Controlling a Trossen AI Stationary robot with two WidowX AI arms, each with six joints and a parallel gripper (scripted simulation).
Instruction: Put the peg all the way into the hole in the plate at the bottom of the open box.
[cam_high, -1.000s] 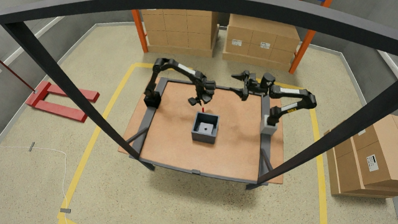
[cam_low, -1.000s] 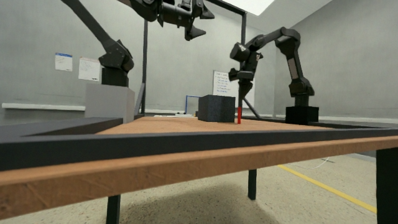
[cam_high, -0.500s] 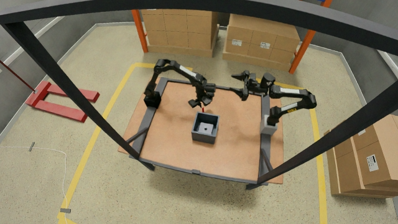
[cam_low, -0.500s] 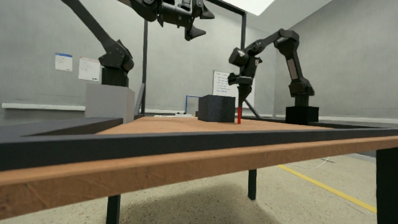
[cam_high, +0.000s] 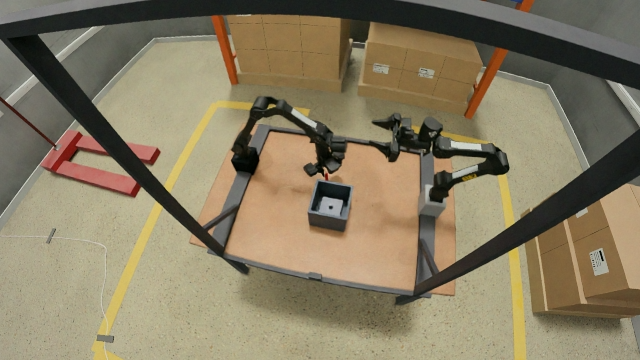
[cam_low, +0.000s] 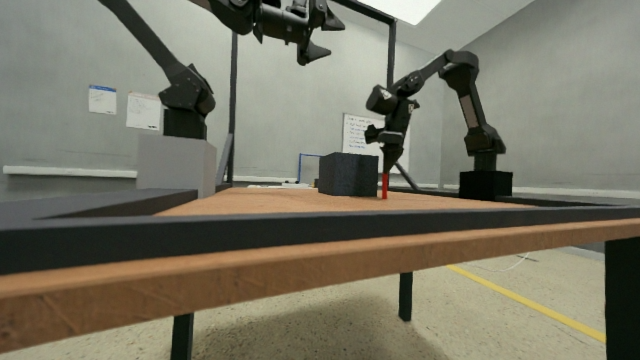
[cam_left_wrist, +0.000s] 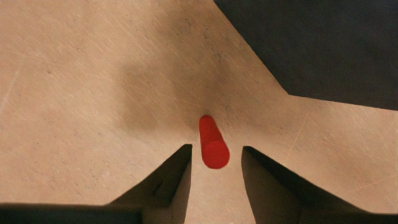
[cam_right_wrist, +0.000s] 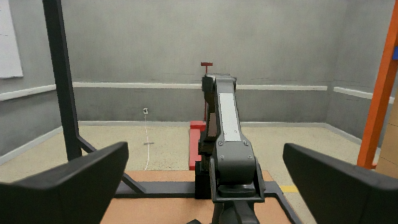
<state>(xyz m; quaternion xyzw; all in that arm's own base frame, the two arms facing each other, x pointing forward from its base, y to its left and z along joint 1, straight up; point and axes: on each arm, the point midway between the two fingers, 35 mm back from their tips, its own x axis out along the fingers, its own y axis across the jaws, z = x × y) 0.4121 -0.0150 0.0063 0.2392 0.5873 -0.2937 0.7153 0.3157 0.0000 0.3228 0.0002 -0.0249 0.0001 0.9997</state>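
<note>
Now: left hand 7 cm above the red peg and 1 cm to the left of it. The rest, counted from my left hand: dark frame rail (28 cm ahead, 10 cm below, 3 cm to the right); then light plate (15 cm behind, 6 cm to the right, 6 cm below).
</note>
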